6 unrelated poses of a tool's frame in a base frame.
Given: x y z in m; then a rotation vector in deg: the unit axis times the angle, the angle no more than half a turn.
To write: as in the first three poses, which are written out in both.
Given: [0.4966 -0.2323 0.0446 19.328 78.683 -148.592]
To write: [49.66 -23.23 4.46 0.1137 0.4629 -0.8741 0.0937]
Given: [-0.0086 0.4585 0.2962 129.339 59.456 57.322]
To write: [-0.86 45.85 29.62 0.8203 0.3771 0.3636 0.2296]
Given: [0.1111 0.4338 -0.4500 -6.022 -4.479 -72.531]
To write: [11.11 43.38 -45.00 -0.0491 -0.0365 -0.5911 0.8043]
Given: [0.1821 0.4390 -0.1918 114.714 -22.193 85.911]
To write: [18.21 43.90 -19.18 0.7544 -0.1460 0.5650 0.3005]
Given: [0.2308 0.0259 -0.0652 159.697 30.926 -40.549]
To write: [23.08 2.59 -6.52 0.9471 0.1834 -0.2405 0.1076]
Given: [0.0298 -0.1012 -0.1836 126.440 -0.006 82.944]
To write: [2.98 -10.12 -18.36 0.8099 0.0000 0.5313 0.2485]
